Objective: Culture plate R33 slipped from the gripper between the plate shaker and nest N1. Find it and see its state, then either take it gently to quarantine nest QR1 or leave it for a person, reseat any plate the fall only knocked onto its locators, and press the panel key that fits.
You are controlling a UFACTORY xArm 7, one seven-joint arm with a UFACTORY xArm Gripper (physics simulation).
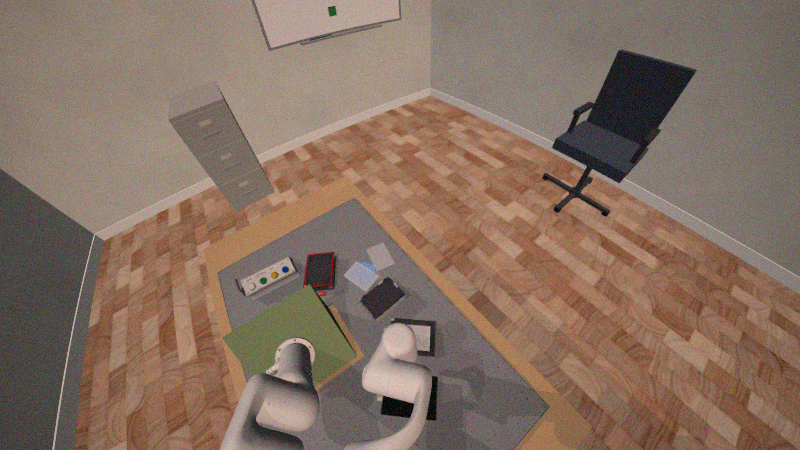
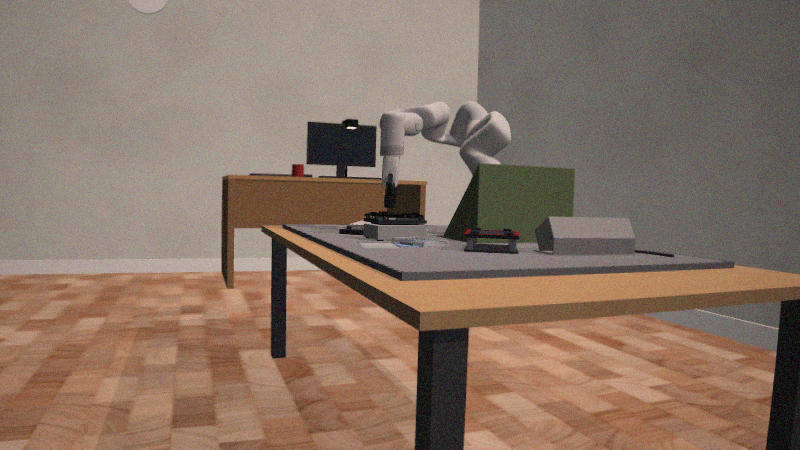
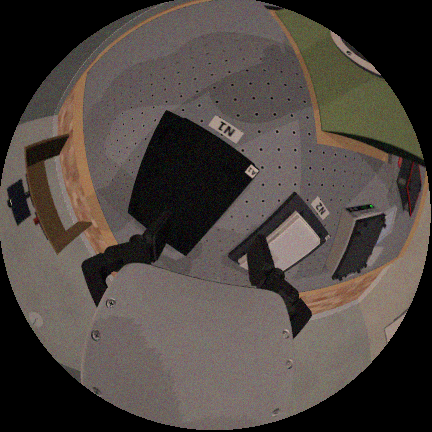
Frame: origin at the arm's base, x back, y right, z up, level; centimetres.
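Seen in the pictures: gripper, between the fingertips: (image 2: 390,205) (image 3: 212,234); arm's base, origin of its link: (image 1: 295,355) (image 2: 505,210).
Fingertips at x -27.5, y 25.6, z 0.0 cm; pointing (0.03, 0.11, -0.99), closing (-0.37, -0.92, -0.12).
Note:
Offsets run from my fingertips to a thing's top centre. "*": to the spot under its first point. Level surfaces: height alone.
A clear, pale-blue plate {dx -6.5, dy -42.6, dz -7.0 cm} (image 1: 360,276) (image 2: 410,241) lies on the mat beyond the plate shaker {* dx -7.8, dy -26.9, dz -2.9 cm} (image 1: 382,297) (image 2: 394,231) (image 3: 361,246); its R33 marking is not readable. A blue patch {* dx -11.8, dy -45.4, dz -8.3 cm} (image 1: 368,265) shows at its edge, and a separate pale clear sheet {dx -18.4, dy -46.1, dz -7.6 cm} (image 1: 380,255) lies nearby. Nest N1 carries a black block-like top {dz -2.9 cm} (image 1: 411,407) (image 3: 192,185); its seating is unclear. A white plate {dx -8.3, dy -9.4, dz -4.7 cm} (image 3: 296,241) sits on dark nest N2 {* dx +0.3, dy -10.6, dz -7.0 cm} (image 3: 294,201). Red-edged nest QR1 {dx +6.9, dy -54.4, dz -3.8 cm} (image 1: 320,269) (image 2: 491,233) (image 3: 410,185) appears empty. My gripper (image 2: 389,202) (image 3: 212,234) is open and empty, above the N1 and N2 area.
The key panel {dx +26.3, dy -64.1, dz +0.0 cm} (image 1: 268,276) (image 2: 590,236) has white, green, yellow and blue keys, and stands beside QR1. A green block (image 1: 279,330) (image 2: 525,204) (image 3: 350,105) rises near the arm's base. A small red piece {* dx +11.0, dy -45.8, dz -8.3 cm} (image 1: 321,293) lies near QR1.

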